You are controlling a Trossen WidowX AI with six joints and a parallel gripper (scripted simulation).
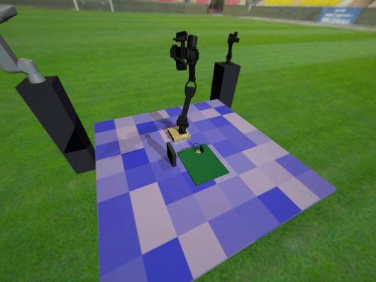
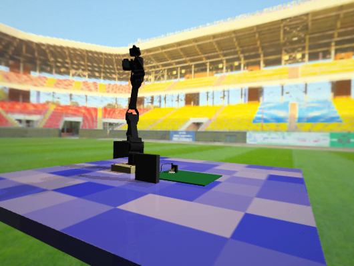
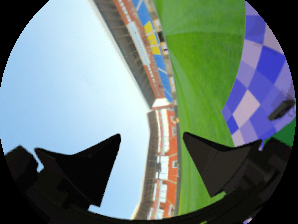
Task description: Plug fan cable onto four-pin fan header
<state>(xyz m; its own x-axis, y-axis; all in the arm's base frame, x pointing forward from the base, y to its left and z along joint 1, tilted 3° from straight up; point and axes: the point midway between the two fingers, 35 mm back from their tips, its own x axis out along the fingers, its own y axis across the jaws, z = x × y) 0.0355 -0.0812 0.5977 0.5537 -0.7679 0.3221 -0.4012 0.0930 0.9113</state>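
Right now my gripper tip is 620 mm above the black plug, 170 mm short of it and 140 mm to the right of it. Also, from my gripper tip: black fan (580 mm below, 180 mm ahead, 80 mm to the right); then green board (650 mm below, 260 mm ahead, 100 mm to the left); then pale header (640 mm below, 170 mm ahead, 120 mm to the left).
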